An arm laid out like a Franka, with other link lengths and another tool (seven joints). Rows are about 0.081 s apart.
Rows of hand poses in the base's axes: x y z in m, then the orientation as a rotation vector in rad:
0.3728 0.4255 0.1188 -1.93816 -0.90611 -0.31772
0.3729 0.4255 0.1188 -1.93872 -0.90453 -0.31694
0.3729 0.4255 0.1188 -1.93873 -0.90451 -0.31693
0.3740 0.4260 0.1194 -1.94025 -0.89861 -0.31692
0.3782 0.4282 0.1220 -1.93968 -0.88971 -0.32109
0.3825 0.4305 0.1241 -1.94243 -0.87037 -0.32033
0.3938 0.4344 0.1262 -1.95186 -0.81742 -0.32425
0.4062 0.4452 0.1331 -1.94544 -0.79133 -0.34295
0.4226 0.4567 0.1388 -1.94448 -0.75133 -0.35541
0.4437 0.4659 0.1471 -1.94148 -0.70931 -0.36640
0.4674 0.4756 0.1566 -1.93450 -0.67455 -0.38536
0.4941 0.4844 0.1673 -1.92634 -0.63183 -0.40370
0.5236 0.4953 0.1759 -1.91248 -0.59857 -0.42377
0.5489 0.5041 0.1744 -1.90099 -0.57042 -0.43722
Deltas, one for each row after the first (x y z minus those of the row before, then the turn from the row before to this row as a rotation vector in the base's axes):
0.0001 0.0000 0.0000 -0.00013 0.00124 -0.00086
0.0000 0.0000 0.0000 0.00000 0.00002 -0.00001
0.0011 0.0005 0.0006 0.00064 0.00271 -0.00417
0.0042 0.0022 0.0026 0.00439 0.00158 -0.00687
0.0043 0.0023 0.0021 0.00384 0.00966 -0.01255
0.0113 0.0039 0.0021 0.00960 0.02195 -0.03769
0.0124 0.0108 0.0069 0.01758 0.00025 -0.02158
0.0164 0.0115 0.0057 0.01570 0.01066 -0.02977
0.0211 0.0092 0.0083 0.01755 0.01268 -0.02996
0.0237 0.0097 0.0095 0.01975 0.00375 -0.02773
0.0267 0.0088 0.0107 0.02281 0.00790 -0.03237
0.0295 0.0109 0.0086 0.02503 0.00215 -0.02564
0.0253 0.0088 -0.0015 0.02039 0.00420 -0.02037

